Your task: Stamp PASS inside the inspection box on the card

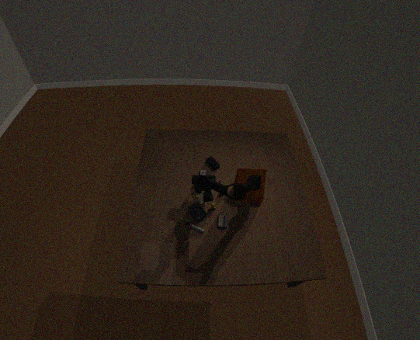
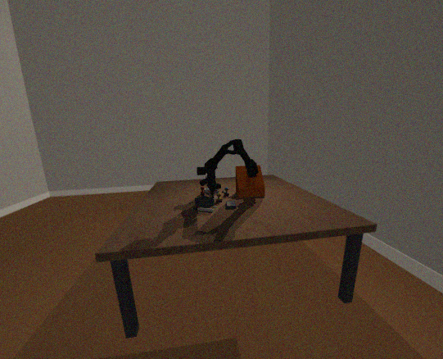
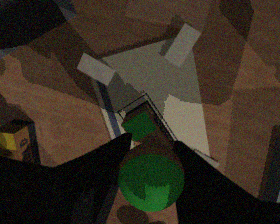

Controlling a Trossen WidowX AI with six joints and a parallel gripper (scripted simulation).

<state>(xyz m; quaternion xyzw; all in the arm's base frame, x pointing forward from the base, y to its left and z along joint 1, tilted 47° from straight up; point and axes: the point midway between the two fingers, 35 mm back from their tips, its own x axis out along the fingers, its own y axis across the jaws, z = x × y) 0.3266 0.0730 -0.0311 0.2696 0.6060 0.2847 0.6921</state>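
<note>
Now: the white card 3 cm below my gripper tip and 1 cm ahead of it. Also, from my gripper tip: yellow-topped stamp (10 cm to the left, 4 cm behind); green-knobbed stamp (right at my gripper tip); red-knobbed stamp (10 cm to the right, 6 cm ahead).
</note>
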